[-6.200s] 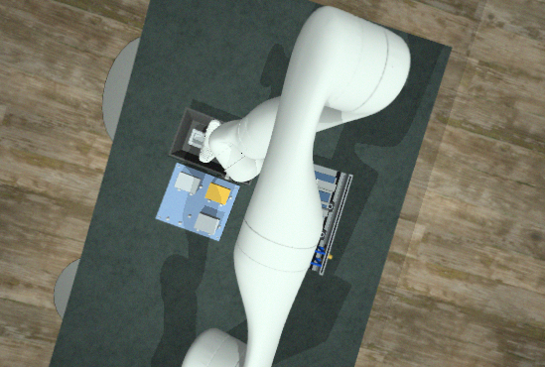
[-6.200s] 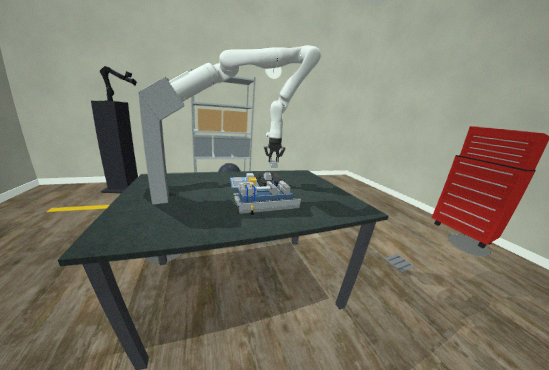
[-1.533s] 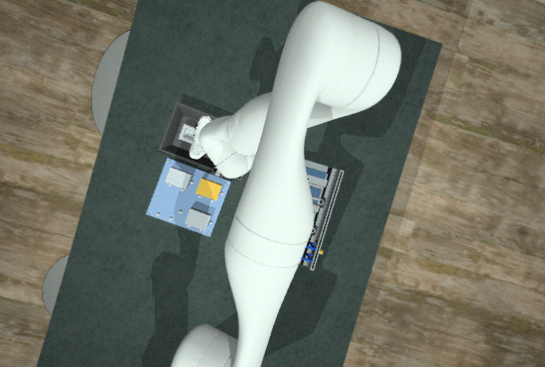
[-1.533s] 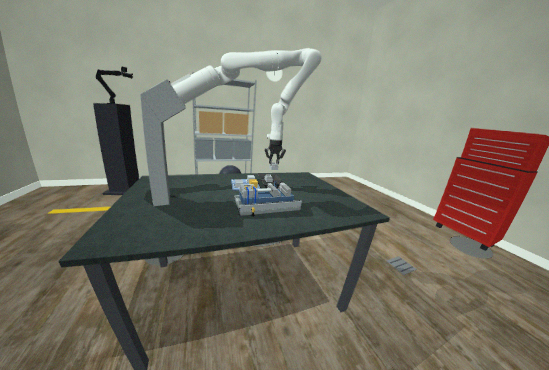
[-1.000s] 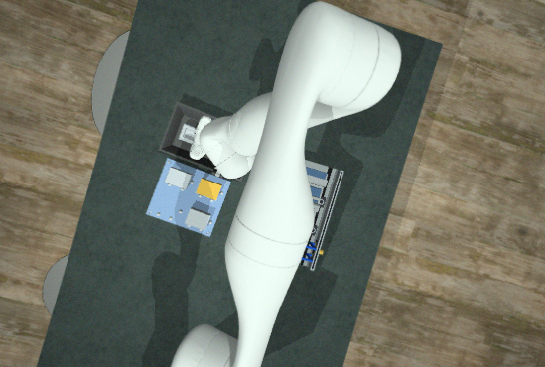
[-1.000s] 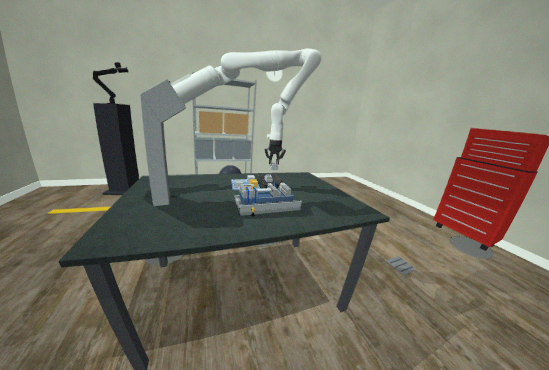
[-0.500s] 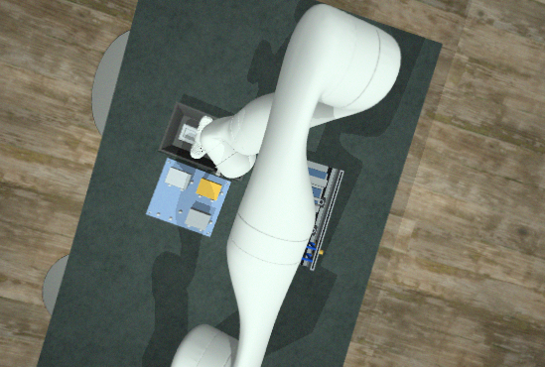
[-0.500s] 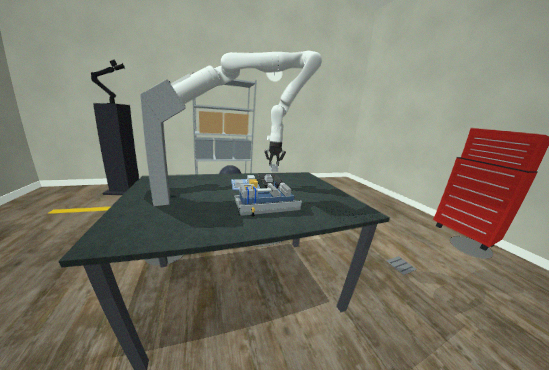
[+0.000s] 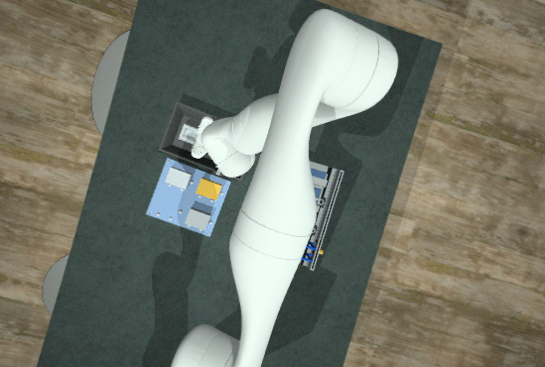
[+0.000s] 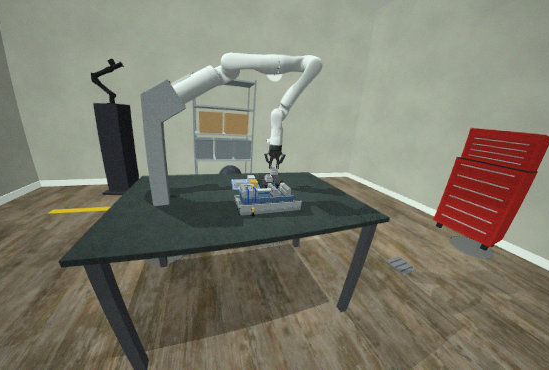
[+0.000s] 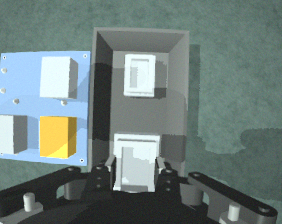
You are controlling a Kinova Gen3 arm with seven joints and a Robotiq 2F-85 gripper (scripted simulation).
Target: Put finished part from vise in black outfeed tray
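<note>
The orange block lies 12 cm behind my hand and 11 cm below it. The rest, counted from my hand: light blue fixture plate (17 cm behind, 3 cm to the left, 13 cm below); then vise (7 cm behind, 25 cm to the right, 10 cm below).
</note>
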